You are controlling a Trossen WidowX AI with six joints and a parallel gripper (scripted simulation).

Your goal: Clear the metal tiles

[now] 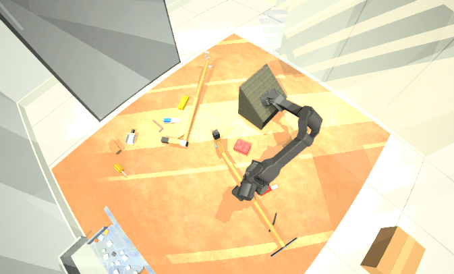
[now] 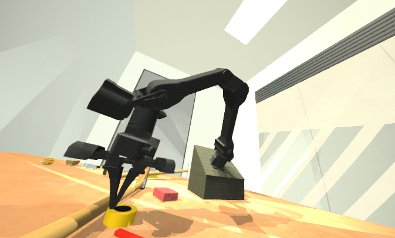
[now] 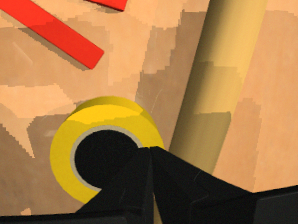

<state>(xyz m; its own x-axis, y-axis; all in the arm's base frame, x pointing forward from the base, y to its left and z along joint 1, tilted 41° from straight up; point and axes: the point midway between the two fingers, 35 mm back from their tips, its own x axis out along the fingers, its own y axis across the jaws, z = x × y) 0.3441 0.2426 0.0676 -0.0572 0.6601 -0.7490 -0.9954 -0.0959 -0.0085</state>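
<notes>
Right now my gripper tip is 2 cm past the yellow tape roll and 1 cm above it. The rest, counted from my gripper tip: red clip: 6 cm behind, 8 cm to the left, 2 cm below; long scraper: 2 cm ahead, 1 cm to the left, 4 cm above; black strip: 4 cm ahead, 20 cm to the left, 1 cm below.
</notes>
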